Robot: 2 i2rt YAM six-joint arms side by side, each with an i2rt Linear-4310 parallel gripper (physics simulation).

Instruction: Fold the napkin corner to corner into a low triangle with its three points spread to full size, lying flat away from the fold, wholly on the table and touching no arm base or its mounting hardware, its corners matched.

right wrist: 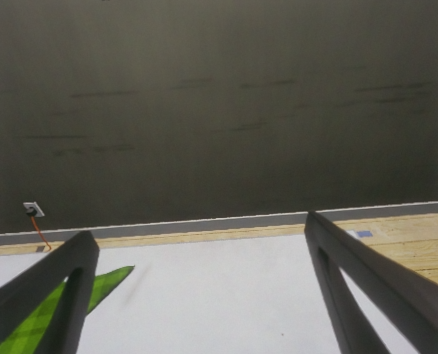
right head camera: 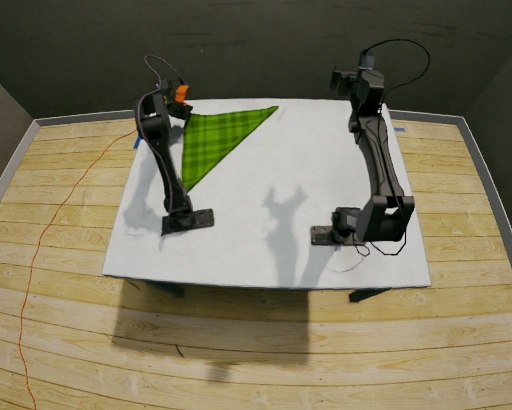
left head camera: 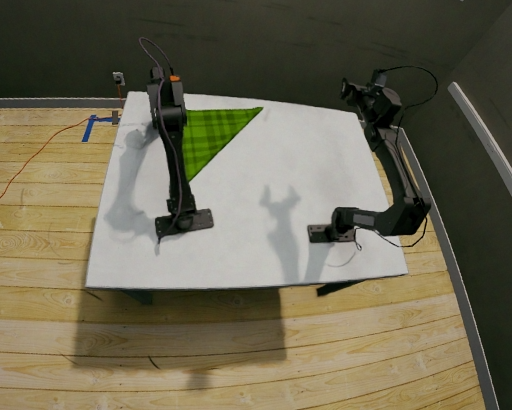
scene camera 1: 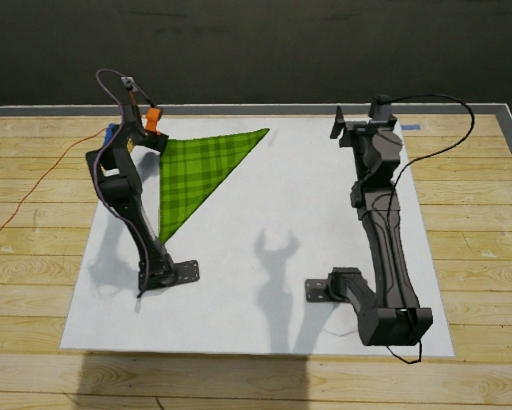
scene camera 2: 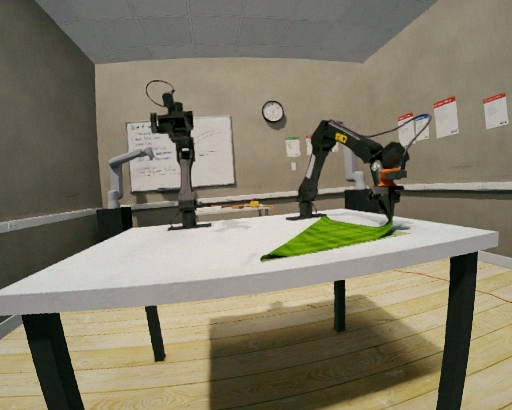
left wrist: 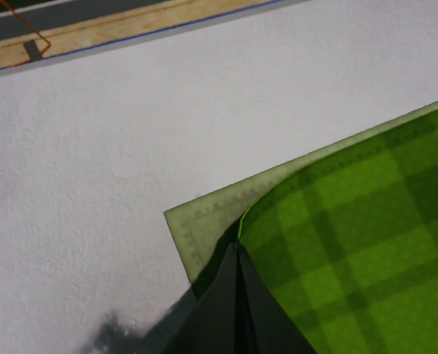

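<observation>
The green plaid napkin (left head camera: 210, 132) (right head camera: 215, 140) (scene camera 1: 195, 170) (scene camera 2: 330, 237) (left wrist: 350, 240) (right wrist: 106, 285) is folded over diagonally, with its fold on the right in scene camera 1. My left gripper (left wrist: 234, 251) (scene camera 2: 390, 220) is shut on the upper layer's corner, which curves up off the table. The pale lower layer's corner sticks out past it in the left wrist view, and a thin pale strip shows along one edge. The napkin's near point lies close in front of the left arm base, apparently apart from it. My right gripper (right wrist: 199, 230) (scene camera 2: 171, 122) is open and empty, raised high above the table.
The white table (scene camera 1: 225, 310) carries both arm bases: the left base plate (scene camera 1: 187, 271) below the napkin's near point, and the right base plate (scene camera 1: 316, 291) farther right. Cables loop over both arms. A dark wall (scene camera 1: 250, 50) stands beyond the far table edge.
</observation>
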